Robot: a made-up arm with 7 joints. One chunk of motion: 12 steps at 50 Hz.
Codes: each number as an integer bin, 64 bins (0 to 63) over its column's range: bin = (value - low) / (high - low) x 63, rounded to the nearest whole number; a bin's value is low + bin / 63 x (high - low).
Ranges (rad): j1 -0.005..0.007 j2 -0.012..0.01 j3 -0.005..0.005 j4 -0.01..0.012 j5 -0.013..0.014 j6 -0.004..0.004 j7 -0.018..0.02
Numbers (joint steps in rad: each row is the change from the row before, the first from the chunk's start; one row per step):
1: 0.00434 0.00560 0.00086 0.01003 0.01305 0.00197 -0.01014
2: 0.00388 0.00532 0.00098 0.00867 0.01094 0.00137 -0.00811
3: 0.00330 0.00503 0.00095 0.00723 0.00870 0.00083 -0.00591
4: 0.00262 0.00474 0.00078 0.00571 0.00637 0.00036 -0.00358
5: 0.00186 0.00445 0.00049 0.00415 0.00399 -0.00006 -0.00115
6: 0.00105 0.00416 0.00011 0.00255 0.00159 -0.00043 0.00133
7: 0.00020 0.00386 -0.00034 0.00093 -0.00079 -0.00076 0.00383
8: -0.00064 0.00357 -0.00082 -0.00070 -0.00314 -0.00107 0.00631
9: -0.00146 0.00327 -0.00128 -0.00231 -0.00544 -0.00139 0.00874
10: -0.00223 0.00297 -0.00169 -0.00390 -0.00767 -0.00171 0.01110
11: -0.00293 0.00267 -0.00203 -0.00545 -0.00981 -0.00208 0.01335
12: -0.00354 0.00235 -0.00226 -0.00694 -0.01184 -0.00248 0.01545
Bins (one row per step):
1: 49 50 37 57 61 47 13
2: 47 50 38 53 56 42 16
3: 44 49 37 49 51 38 20
4: 40 48 36 45 45 34 24
5: 36 47 35 41 40 31 28
6: 32 46 32 36 34 28 32
7: 27 45 29 31 28 26 36
8: 23 45 26 27 23 23 40
9: 19 44 23 22 18 21 44
10: 15 43 21 17 12 18 48
11: 11 42 19 13 7 15 52
12: 8 41 17 9 3 12 55

